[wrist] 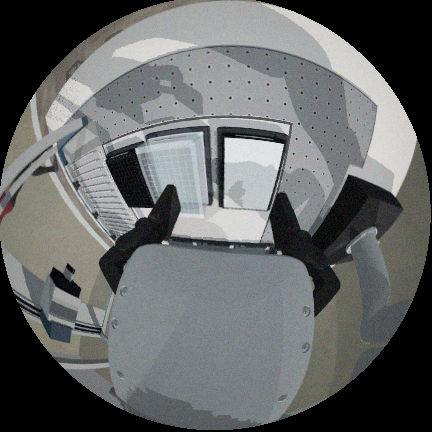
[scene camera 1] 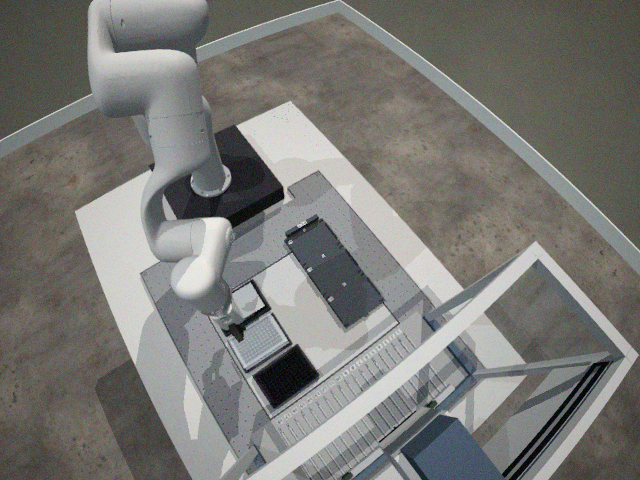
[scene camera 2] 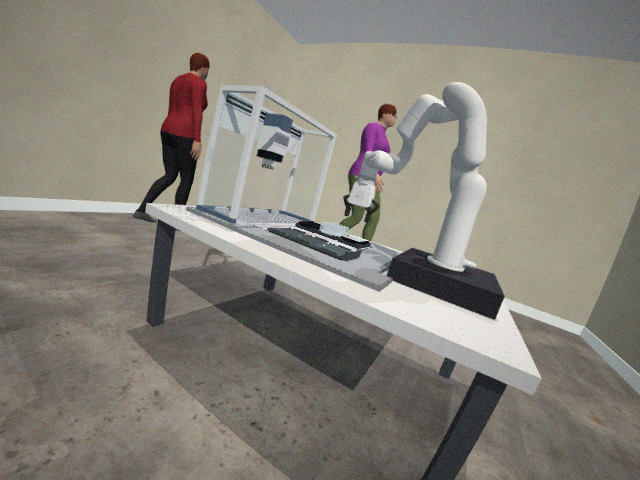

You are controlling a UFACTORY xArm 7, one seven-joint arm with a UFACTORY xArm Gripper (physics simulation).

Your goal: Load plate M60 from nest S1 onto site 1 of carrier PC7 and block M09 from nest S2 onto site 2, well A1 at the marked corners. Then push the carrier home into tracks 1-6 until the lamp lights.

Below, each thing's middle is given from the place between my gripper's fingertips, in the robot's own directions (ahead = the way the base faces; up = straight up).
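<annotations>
There is the clear well plate (scene camera 1: 264,337), and my gripper is 7 cm above it, 8 cm short of it and 1 cm to the right of it. The glass-framed enclosure (wrist: 53,226) is 13 cm above my hand, 41 cm ahead of it and 10 cm to the left of it, while the dark carrier (scene camera 1: 350,293) sits 9 cm below my hand, 6 cm ahead of it and 29 cm to the left of it.
</annotations>
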